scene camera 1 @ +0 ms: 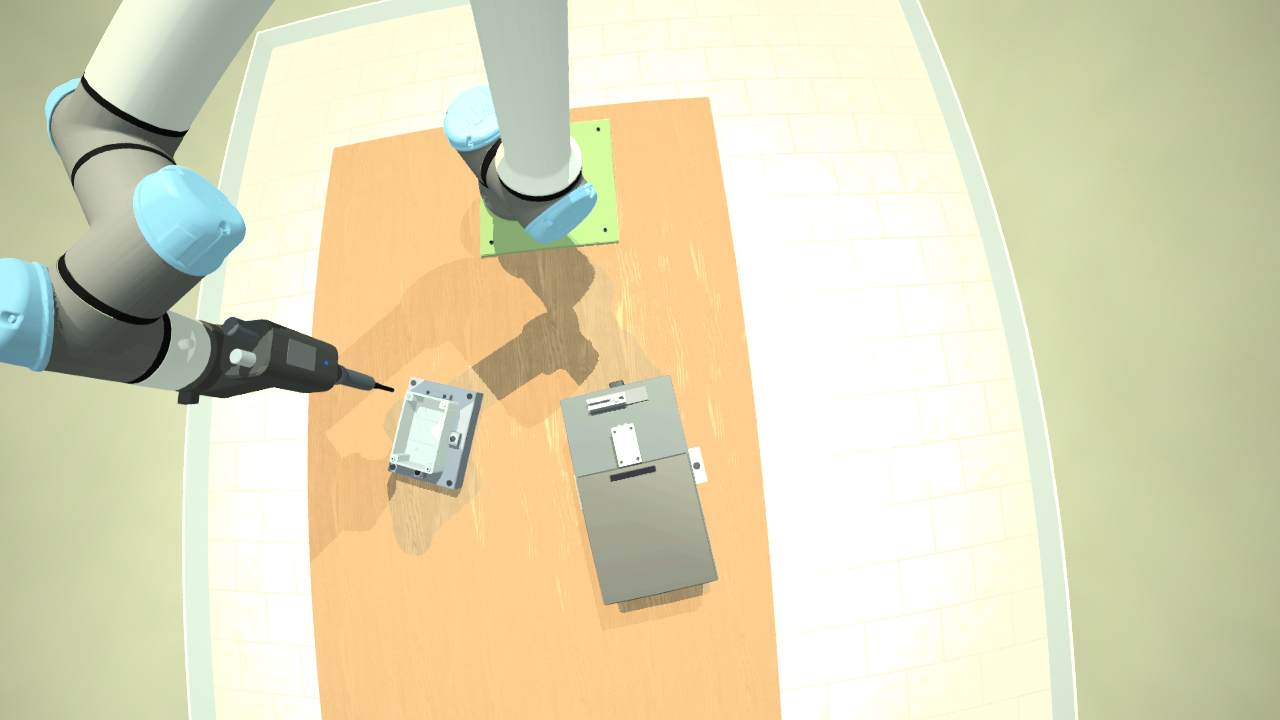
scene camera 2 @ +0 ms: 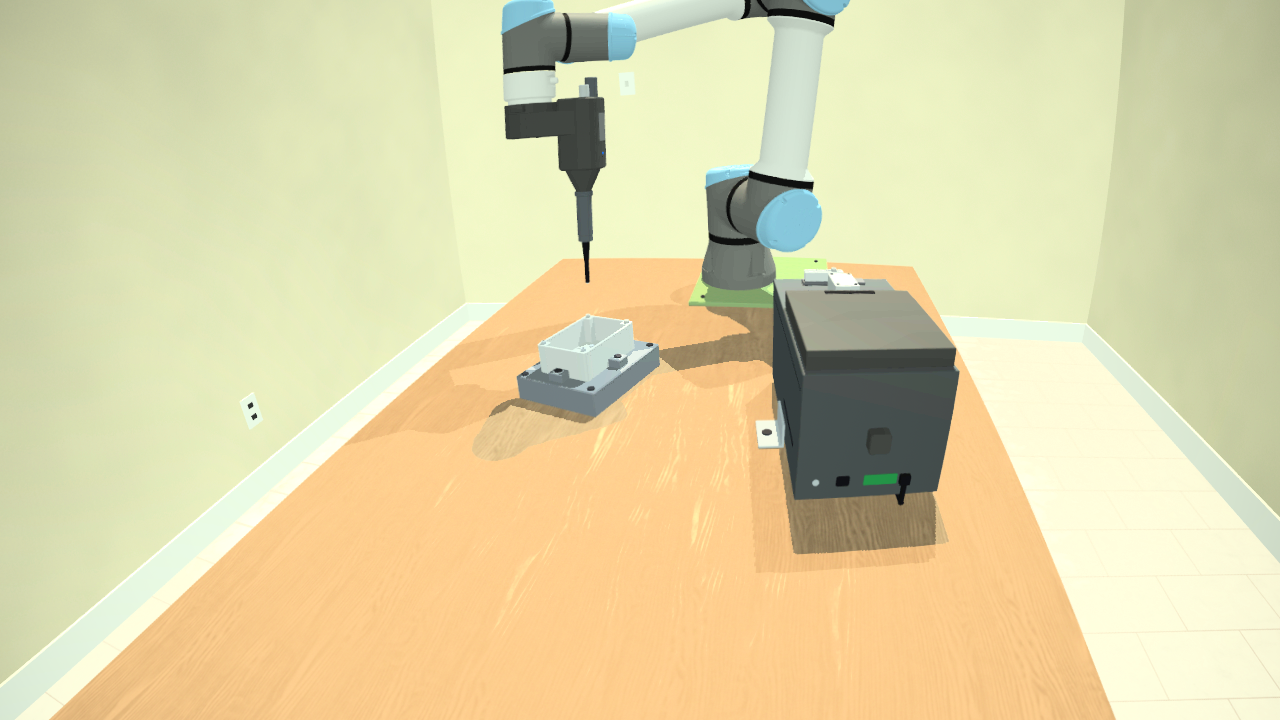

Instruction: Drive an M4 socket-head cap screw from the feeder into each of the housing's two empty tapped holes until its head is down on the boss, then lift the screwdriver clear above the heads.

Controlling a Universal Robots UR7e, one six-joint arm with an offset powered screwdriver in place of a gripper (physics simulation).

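The screwdriver [scene camera 1: 392, 389] [scene camera 2: 587, 281] points down in scene camera 2. Its thin black bit ends in the air above the back corner of the housing, with a visible gap between them. The bit's tip is too small to tell whether a screw is on it. The white open-topped housing [scene camera 1: 403, 433] [scene camera 2: 563, 363] sits upright on a grey fixture block [scene camera 1: 469, 428] [scene camera 2: 554, 396]. Bosses show at its corners; which holes hold screws cannot be told. The dark grey screw feeder [scene camera 1: 646, 532] [scene camera 2: 872, 407] stands apart on the right, with a small white plate [scene camera 1: 625, 445] on top.
The wooden table [scene camera 1: 501, 608] [scene camera 2: 501, 573] carries the fixture and feeder. The arm's base stands on a green plate [scene camera 1: 601, 210] [scene camera 2: 799, 266] at the back. Small clamps [scene camera 1: 454, 438] [scene camera 2: 617, 361] stand beside the housing. A white bracket [scene camera 1: 698, 474] [scene camera 2: 763, 441] sticks out from the feeder's side.
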